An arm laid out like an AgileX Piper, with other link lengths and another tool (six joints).
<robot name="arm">
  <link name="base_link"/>
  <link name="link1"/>
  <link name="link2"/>
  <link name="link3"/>
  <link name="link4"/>
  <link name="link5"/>
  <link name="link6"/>
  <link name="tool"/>
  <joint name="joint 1" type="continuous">
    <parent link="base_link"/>
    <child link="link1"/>
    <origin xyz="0 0 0.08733" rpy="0 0 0"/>
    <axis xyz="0 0 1"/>
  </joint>
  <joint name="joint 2" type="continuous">
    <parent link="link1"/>
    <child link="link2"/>
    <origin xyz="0 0 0" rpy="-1.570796 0 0"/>
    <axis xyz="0 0 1"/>
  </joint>
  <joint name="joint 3" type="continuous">
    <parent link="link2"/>
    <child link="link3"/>
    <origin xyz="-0.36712 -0.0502 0" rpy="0 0 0"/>
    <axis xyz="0 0 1"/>
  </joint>
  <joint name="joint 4" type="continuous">
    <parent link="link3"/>
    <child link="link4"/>
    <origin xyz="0.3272 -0.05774 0" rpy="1.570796 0 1.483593"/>
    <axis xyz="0 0 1"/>
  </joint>
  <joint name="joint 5" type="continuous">
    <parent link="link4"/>
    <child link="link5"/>
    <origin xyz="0 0 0" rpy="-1.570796 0 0"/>
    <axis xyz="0 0 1"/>
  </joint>
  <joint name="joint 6" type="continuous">
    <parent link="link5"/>
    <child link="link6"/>
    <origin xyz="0 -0.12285 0" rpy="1.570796 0 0"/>
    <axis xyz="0 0 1"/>
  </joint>
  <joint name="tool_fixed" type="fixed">
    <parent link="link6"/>
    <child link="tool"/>
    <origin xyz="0.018 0.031 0.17" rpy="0.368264 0 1.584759"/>
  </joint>
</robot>
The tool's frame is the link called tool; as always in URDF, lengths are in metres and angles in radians. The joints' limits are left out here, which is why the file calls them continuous.
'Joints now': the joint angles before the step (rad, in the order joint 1, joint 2, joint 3, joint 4, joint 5, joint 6). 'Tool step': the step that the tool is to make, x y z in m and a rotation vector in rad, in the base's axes. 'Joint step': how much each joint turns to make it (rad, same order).
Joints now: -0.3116, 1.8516, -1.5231, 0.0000, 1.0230, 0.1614
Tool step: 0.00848, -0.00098, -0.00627, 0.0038, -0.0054, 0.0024
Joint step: 0.0000, 0.0233, -0.0136, 0.0068, -0.0136, -0.0043
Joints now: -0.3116, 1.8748, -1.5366, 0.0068, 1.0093, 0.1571
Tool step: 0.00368, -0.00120, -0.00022, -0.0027, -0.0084, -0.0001
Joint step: 0.0000, 0.0042, -0.0035, 0.0000, -0.0096, 0.0000
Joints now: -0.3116, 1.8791, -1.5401, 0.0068, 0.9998, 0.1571
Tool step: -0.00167, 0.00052, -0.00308, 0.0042, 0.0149, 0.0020
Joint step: 0.0000, 0.0083, -0.0067, 0.0000, 0.0139, -0.0020
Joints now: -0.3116, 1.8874, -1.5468, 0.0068, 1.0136, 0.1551
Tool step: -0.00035, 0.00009, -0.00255, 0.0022, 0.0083, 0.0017
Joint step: 0.0000, 0.0068, -0.0044, 0.0001, 0.0062, -0.0018
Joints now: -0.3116, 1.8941, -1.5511, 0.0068, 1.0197, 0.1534
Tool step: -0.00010, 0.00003, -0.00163, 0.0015, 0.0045, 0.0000
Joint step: 0.0000, 0.0041, -0.0022, 0.0001, 0.0029, 0.0000
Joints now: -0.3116, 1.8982, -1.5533, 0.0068, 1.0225, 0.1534
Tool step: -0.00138, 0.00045, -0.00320, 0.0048, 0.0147, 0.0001
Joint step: 0.0000, 0.0092, -0.0074, 0.0001, 0.0137, -0.0001
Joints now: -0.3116, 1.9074, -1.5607, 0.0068, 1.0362, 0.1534
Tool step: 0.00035, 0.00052, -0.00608, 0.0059, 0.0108, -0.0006
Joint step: 0.0000, 0.0127, -0.0029, 0.0024, 0.0023, 0.0000
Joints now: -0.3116, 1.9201, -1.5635, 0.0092, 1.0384, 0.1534
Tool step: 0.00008, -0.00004, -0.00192, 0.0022, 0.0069, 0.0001
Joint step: 0.0000, 0.0068, -0.0059, 0.0000, 0.0064, -0.0001
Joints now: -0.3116, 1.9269, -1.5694, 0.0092, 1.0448, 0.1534
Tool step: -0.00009, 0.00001, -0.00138, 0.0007, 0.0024, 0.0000
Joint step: 0.0000, 0.0024, 0.0001, -0.0001, 0.0000, 0.0000
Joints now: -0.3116, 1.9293, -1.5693, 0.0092, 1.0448, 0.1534
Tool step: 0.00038, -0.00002, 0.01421, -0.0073, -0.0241, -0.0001
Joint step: 0.0000, -0.0252, 0.0000, 0.0005, 0.0000, -0.0001
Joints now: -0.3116, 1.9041, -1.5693, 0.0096, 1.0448, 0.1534
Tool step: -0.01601, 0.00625, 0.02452, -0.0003, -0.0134, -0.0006
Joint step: 0.0000, -0.0675, 0.0281, 0.0038, 0.0265, 0.0000
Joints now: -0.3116, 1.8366, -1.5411, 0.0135, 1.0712, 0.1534
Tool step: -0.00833, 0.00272, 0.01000, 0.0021, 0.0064, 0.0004
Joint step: 0.0000, -0.0223, 0.0001, 0.0000, 0.0289, 0.0000
